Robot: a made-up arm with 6 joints.
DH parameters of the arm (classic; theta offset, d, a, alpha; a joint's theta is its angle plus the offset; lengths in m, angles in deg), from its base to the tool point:
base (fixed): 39.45 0 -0.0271 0
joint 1: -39.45 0.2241 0.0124 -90
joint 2: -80.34 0 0.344 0
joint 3: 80.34 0.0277 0.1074 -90
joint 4: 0 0.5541 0.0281 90
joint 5: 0 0.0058 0.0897 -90
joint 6: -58.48 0 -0.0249 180
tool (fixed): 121.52 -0.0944 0 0
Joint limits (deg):
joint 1: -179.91..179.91
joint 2: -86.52..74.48
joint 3: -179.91..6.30
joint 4: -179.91..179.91
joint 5: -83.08..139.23
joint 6: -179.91..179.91
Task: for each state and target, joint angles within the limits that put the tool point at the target. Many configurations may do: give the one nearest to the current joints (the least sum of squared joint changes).
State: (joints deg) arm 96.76 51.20 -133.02 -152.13 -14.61 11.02
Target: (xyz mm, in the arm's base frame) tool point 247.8 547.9 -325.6
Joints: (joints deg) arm 57.67 74.48 -98.10 -160.53 -4.40 12.01
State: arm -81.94 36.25 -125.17 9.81 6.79 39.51
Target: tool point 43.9 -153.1 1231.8
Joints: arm -71.69 -3.82 -148.98 3.85 -7.92 40.95
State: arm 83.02 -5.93 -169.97 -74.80 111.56 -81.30
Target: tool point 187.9 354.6 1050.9
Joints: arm 71.98 11.70 -154.90 -70.34 131.22 -80.68
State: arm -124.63 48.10 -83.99 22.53 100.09 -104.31
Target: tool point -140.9 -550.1 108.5
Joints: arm -109.85 13.18 -55.77 21.42 127.52 -103.17
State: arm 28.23 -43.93 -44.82 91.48 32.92 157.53
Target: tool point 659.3 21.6 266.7
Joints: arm 5.87 -3.35 -49.93 90.61 31.99 159.88
